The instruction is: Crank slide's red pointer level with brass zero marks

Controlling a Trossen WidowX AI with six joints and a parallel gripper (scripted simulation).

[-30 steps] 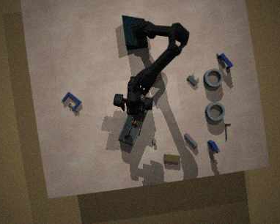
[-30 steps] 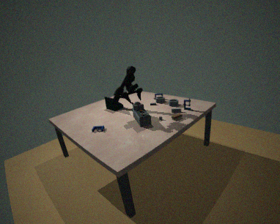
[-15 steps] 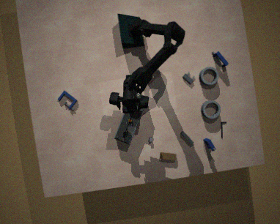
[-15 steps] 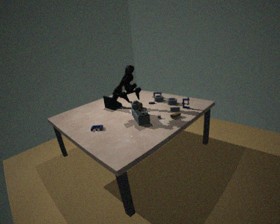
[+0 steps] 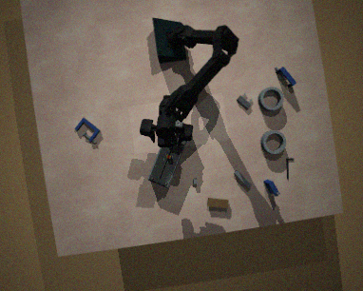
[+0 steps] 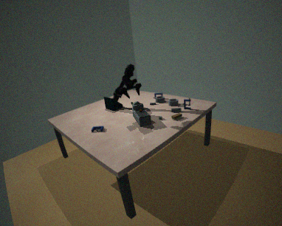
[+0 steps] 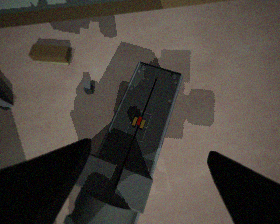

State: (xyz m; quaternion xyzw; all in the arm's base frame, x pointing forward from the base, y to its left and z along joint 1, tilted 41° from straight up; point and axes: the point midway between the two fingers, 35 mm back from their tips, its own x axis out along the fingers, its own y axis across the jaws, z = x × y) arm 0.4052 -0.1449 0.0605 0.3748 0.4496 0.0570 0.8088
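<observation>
The dark handle lies 120 mm behind my gripper tip, 60 mm to the left of it and 100 mm below it. Round my gripper tip: small grey cube (180 mm ahead, 100 mm to the left, 180 mm below); then red pointer (60 mm ahead, 110 mm below); then brown block (280 mm ahead, 190 mm to the left, 180 mm below).
</observation>
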